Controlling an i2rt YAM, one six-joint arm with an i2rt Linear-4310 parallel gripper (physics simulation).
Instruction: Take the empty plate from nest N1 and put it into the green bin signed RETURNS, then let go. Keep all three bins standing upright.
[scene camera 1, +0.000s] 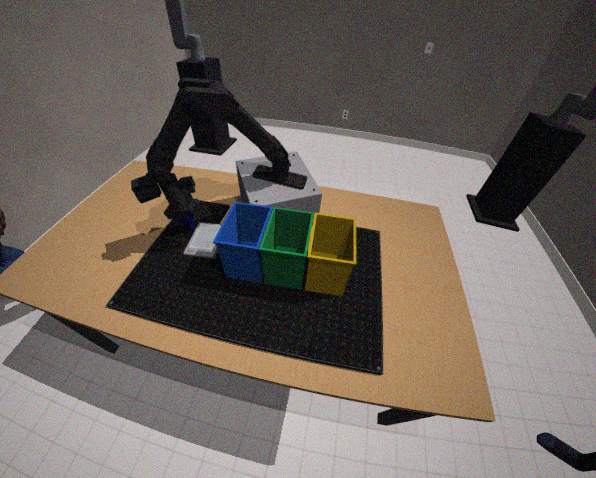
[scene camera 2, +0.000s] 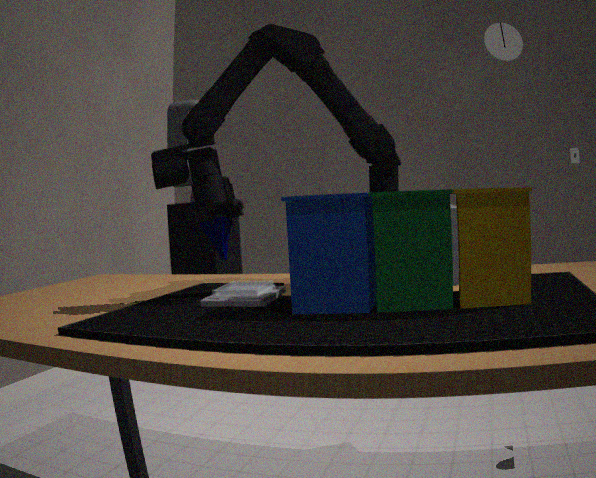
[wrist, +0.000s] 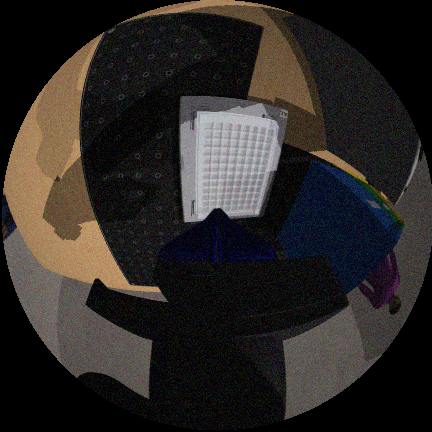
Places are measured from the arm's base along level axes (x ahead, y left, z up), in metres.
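Pixels of known places: gripper, fingertip midpoint: (scene camera 1: 192, 228) (scene camera 2: 224, 260) (wrist: 216, 214); arm's base, link origin: (scene camera 1: 280, 177).
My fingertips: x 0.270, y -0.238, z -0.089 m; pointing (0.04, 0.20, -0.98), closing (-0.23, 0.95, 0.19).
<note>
For each thing: its top centre in the pictures, then the offset to it from my fingertips. Level surfaces: height alone.
- clear-white gridded plate, top centre: (wrist: 236, 172) (scene camera 2: 244, 285) (scene camera 1: 205, 235) dy +0.026, dx -0.021, dz -0.049 m
- pale grey nest, top centre: (wrist: 233, 168) (scene camera 2: 244, 291) (scene camera 1: 206, 237) dy +0.026, dx -0.021, dz -0.060 m
- green bin, top centre: (scene camera 2: 414, 191) (scene camera 1: 288, 229) dy +0.352, dx +0.004, dz +0.105 m
- blue bin, top centre: (scene camera 2: 335, 194) (wrist: 365, 276) (scene camera 1: 244, 223) dy +0.220, dx +0.017, dz +0.105 m
- yellow bin, top centre: (scene camera 2: 489, 188) (scene camera 1: 333, 236) dy +0.483, dx -0.010, dz +0.105 m
- black mat, surface height: dz -0.075 m
- wooden table, surface height: dz -0.088 m
The clear-white gridded plate (scene camera 1: 204, 236) (scene camera 2: 245, 288) (wrist: 235, 165) lies in the pale grey nest (scene camera 2: 232, 303) (wrist: 188, 165), left of the bins. My gripper (scene camera 1: 190, 225) (scene camera 2: 223, 256) (wrist: 216, 214) is shut and empty, its blue fingers together. It hangs above the plate, apart from it; in the wrist view its tips overlap the plate's near edge. The green bin (scene camera 1: 284, 267) (scene camera 2: 414, 255) stands upright between the blue bin (scene camera 1: 242, 262) (scene camera 2: 330, 255) (wrist: 325, 225) and the yellow bin (scene camera 1: 327, 276) (scene camera 2: 495, 250), both upright. No RETURNS sign is readable.
The bins and nest stand on a black mat (scene camera 1: 240, 315) (scene camera 2: 325, 335) (wrist: 135, 220) on the wooden table (scene camera 1: 420, 310) (scene camera 2: 325, 365). The blue bin is close to the nest's right side. A grey box (scene camera 1: 305, 195) stands behind the bins under the arm's base.
</note>
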